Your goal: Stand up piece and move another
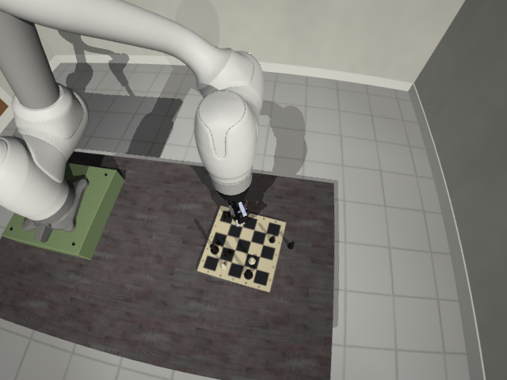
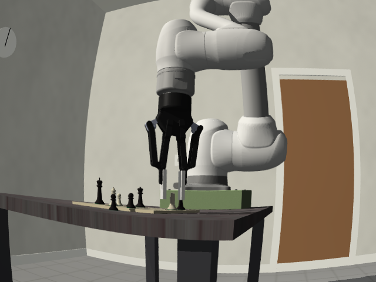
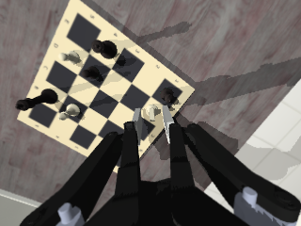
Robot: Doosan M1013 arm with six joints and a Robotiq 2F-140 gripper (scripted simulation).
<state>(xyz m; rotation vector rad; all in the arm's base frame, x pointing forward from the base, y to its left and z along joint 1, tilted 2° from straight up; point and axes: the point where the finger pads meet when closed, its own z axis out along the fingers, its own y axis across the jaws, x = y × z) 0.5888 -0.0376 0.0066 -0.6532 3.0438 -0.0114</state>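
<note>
Now: the chessboard 2 cm ahead of my hand, 8 cm to the right of it and 6 cm below it. Also, from my hand: white pawn 4 cm behind, 14 cm to the right, 4 cm below.
</note>
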